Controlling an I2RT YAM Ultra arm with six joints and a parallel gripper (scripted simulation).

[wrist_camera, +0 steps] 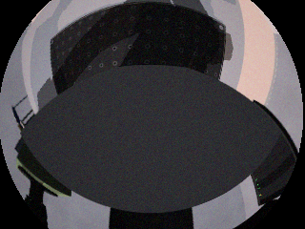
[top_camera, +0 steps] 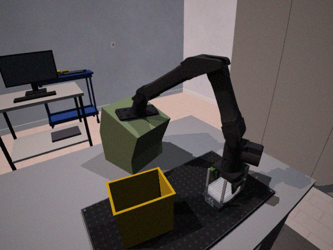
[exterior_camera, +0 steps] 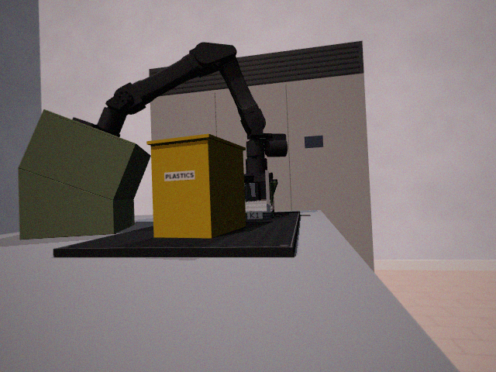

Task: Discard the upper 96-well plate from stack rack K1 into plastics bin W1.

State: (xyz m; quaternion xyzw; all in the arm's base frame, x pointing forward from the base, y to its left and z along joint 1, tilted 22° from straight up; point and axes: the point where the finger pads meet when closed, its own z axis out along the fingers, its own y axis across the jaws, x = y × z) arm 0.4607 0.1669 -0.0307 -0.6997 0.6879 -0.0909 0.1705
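Now: hand right at the 96-well plate. Round my hand: yellow plastics bin 33 cm to the right, 6 cm behind, 5 cm above.
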